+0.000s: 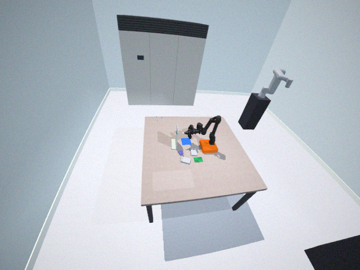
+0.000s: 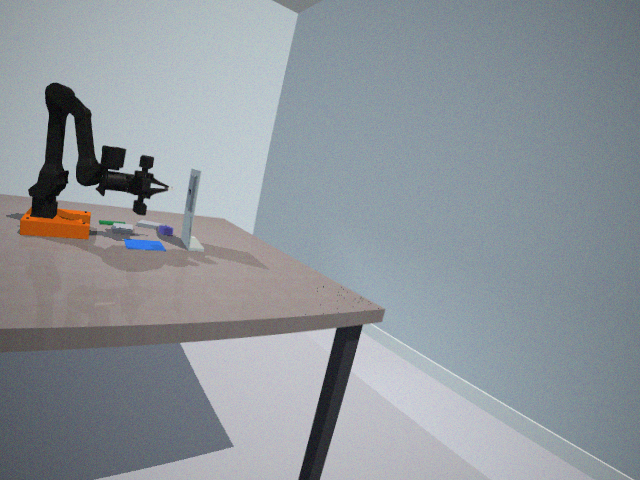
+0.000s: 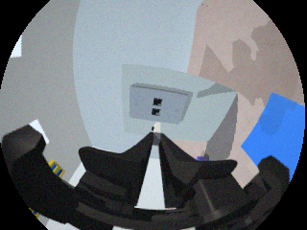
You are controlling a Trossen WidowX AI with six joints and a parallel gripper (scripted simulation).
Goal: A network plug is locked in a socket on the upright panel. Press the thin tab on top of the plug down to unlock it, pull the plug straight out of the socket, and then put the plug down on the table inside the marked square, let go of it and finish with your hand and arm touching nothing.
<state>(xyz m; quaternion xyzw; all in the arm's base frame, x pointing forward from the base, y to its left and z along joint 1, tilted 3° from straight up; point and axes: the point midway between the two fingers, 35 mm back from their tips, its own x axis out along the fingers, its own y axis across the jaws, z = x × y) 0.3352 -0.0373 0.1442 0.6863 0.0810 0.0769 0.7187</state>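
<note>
The blue marked square is 60 mm behind my gripper tip, 50 mm to the right of it and 190 mm below it. From my gripper tip the other things lie so: grey panel 90 mm ahead, 70 mm below; white network plug 10 mm ahead.
</note>
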